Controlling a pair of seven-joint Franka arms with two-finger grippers.
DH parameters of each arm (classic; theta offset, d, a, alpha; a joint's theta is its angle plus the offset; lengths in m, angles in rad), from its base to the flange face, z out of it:
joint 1: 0 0.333 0 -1.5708
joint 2: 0 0 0 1.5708
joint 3: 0 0.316 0.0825 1.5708
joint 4: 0 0 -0.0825 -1.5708
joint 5: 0 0.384 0 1.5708
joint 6: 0 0 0.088 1.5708
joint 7: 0 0.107 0 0
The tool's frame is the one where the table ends.
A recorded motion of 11 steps. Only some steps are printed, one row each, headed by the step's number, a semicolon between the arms.
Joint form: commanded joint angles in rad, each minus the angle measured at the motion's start. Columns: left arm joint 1, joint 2, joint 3, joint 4, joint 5, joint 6, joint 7; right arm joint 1, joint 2, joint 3, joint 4, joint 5, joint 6, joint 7.
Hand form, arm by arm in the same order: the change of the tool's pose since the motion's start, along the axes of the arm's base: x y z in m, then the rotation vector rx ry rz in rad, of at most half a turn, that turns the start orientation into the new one. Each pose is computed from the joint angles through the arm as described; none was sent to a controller.
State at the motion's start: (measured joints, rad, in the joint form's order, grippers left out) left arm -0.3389 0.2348 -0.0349 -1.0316 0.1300 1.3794 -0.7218; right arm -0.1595 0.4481 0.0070 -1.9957 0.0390 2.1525 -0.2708
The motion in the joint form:
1: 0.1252 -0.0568 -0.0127 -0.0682 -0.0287 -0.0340 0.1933; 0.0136 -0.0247 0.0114 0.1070 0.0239 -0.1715 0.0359
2: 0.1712 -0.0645 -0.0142 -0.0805 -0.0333 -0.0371 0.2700; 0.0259 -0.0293 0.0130 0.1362 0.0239 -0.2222 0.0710
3: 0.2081 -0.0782 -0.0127 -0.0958 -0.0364 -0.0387 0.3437; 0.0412 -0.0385 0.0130 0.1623 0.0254 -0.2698 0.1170
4: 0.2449 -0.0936 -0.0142 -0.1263 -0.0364 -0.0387 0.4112; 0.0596 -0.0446 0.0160 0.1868 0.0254 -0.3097 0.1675
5: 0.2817 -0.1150 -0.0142 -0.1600 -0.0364 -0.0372 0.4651; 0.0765 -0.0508 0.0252 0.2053 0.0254 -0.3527 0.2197
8: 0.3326 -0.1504 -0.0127 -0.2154 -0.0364 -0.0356 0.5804; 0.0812 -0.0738 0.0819 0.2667 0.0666 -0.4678 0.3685
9: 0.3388 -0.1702 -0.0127 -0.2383 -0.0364 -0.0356 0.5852; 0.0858 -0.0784 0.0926 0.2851 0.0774 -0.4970 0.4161
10: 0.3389 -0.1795 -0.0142 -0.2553 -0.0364 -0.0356 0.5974; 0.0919 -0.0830 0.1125 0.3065 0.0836 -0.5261 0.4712
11: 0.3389 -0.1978 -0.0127 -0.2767 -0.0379 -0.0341 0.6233; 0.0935 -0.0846 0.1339 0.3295 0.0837 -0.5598 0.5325
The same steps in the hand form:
1: -0.0002 0.0659 -0.0004 0.0092 0.0655 -0.0843; 0.0198 0.0140 0.0460 0.0220 0.0387 -0.0210
2: 0.0029 0.0908 -0.0017 0.0135 0.0794 -0.1171; 0.0239 0.0220 0.0578 0.0155 0.0584 -0.0381
3: 0.0025 0.1125 -0.0008 0.0183 0.0883 -0.1528; 0.0272 0.0313 0.0714 0.0047 0.0746 -0.0648
4: 0.0018 0.1326 -0.0054 0.0252 0.1084 -0.1848; 0.0307 0.0440 0.0831 -0.0090 0.0881 -0.0891
5: -0.0015 0.1534 -0.0081 0.0296 0.1235 -0.2019; 0.0315 0.0595 0.0925 -0.0218 0.1104 -0.1100
8: -0.0092 0.1824 -0.0127 0.0372 0.1512 -0.2648; 0.0338 0.0984 0.1281 -0.0163 0.1564 -0.2012
9: -0.0150 0.1857 -0.0120 0.0378 0.1549 -0.2635; 0.0343 0.1082 0.1377 -0.0202 0.1686 -0.2321
10: -0.0174 0.1849 -0.0145 0.0385 0.1635 -0.2772; 0.0347 0.1236 0.1489 -0.0283 0.1782 -0.2572
11: -0.0228 0.1854 -0.0139 0.0397 0.1669 -0.3020; 0.0346 0.1364 0.1589 -0.0448 0.1934 -0.2877

